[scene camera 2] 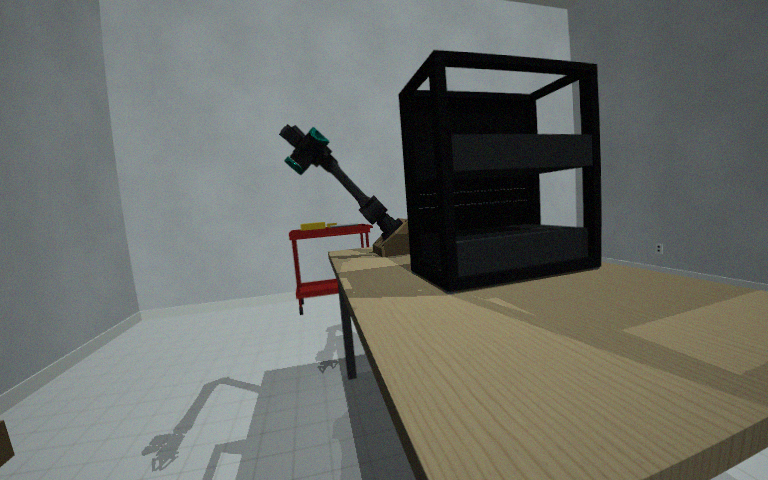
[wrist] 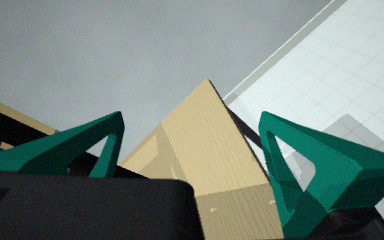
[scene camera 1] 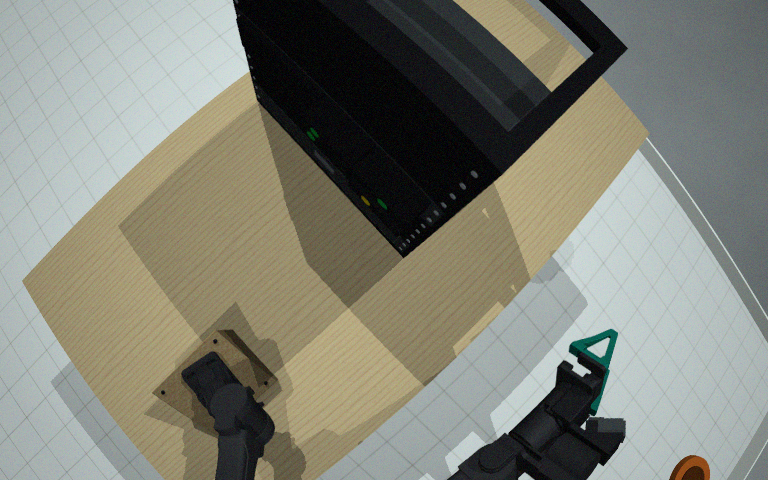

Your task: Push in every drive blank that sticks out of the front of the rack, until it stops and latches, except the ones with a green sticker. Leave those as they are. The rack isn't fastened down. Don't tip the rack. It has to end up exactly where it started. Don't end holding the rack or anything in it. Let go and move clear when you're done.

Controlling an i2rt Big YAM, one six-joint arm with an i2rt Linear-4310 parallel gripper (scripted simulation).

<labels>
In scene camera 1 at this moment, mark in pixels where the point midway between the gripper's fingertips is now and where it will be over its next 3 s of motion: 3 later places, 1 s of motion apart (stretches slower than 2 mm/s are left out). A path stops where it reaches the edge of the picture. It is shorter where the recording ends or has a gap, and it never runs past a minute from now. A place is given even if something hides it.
The gripper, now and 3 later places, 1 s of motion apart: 610, 350; 589, 336; 371, 282; 270, 248
</labels>
